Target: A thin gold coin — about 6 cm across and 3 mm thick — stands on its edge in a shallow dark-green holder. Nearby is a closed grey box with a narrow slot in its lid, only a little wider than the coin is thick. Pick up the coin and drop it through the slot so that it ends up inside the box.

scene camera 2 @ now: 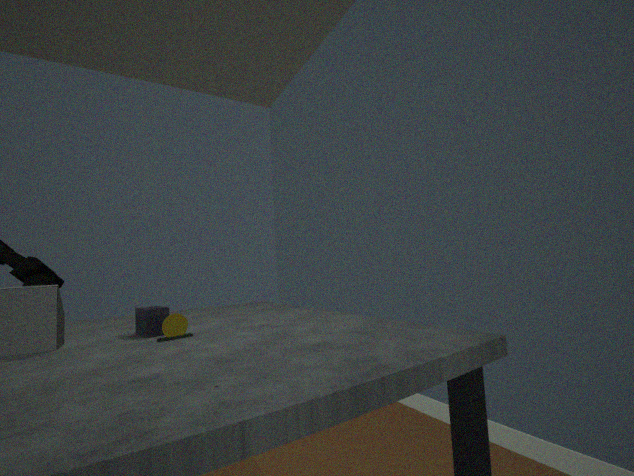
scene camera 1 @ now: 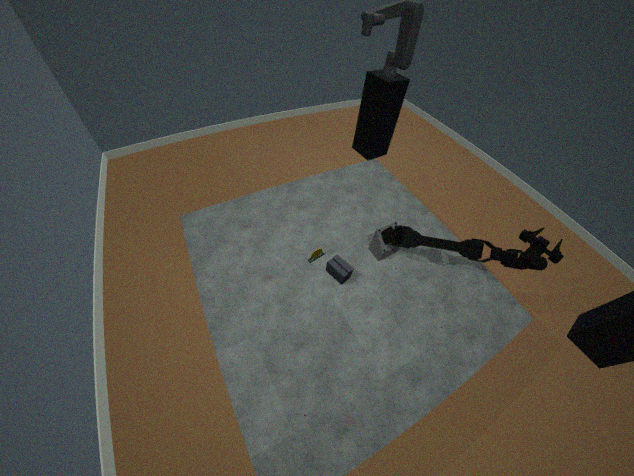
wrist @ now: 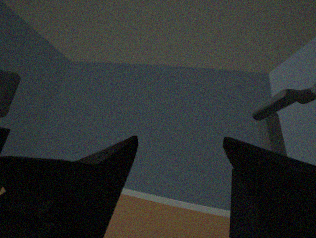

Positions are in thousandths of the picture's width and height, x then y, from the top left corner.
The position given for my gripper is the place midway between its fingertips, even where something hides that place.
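Note:
My gripper (scene camera 1: 873,491) is open and it holds nothing. The wrist view has my gripper (wrist: 568,595) in it too.

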